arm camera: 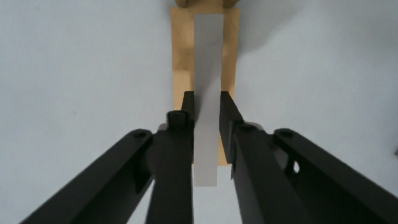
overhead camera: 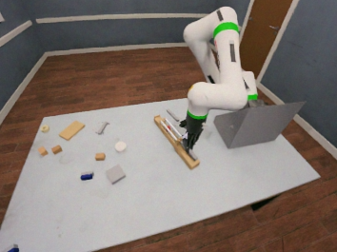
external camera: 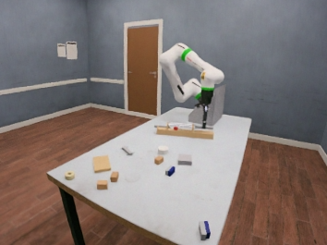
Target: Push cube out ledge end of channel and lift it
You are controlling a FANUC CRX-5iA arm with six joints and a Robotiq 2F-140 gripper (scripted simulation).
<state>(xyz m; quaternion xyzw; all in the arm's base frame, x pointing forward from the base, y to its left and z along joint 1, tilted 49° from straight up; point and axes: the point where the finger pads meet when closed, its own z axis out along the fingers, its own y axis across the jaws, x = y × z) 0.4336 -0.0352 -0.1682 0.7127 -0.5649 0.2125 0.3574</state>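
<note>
Now: hand 370 mm to the left of the thin grey stick, 100 mm above it and 30 mm past it. The rest, counted from my hand: red cube 210 mm to the right, 60 mm ahead, 50 mm below; then tan channel 170 mm to the right, 50 mm below, 50 mm ahead; then white disc 370 mm ahead, 170 mm to the right, 90 mm below.
</note>
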